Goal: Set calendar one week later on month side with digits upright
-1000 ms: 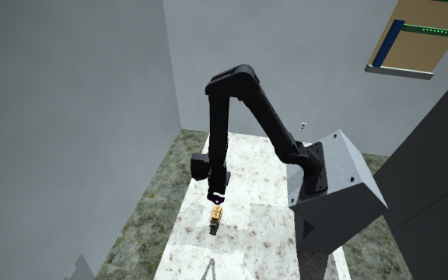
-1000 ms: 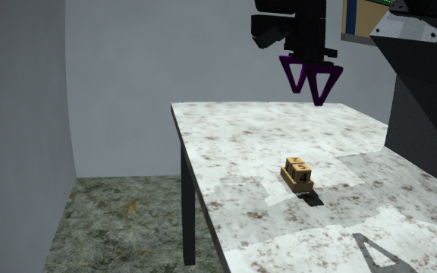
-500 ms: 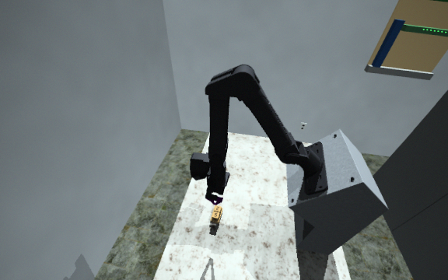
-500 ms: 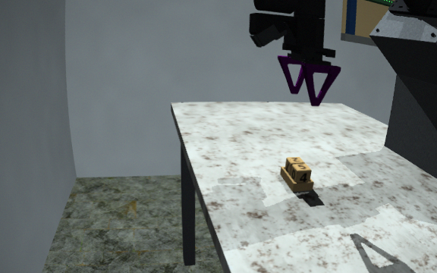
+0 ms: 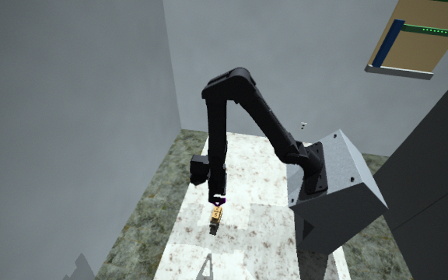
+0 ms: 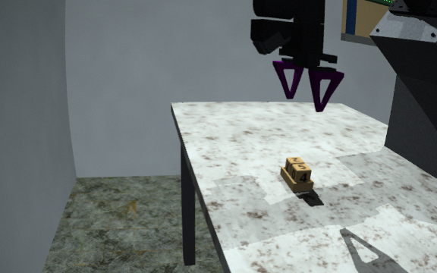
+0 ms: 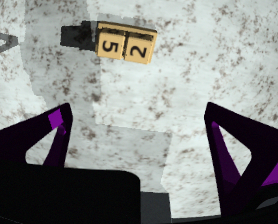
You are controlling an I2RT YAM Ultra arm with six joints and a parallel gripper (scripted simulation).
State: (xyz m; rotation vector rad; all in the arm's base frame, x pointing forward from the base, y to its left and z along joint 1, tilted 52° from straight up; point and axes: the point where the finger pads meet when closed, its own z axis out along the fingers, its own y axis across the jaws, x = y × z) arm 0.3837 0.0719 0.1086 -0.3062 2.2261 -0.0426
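My hand is 13 cm above the wooden digit cube.
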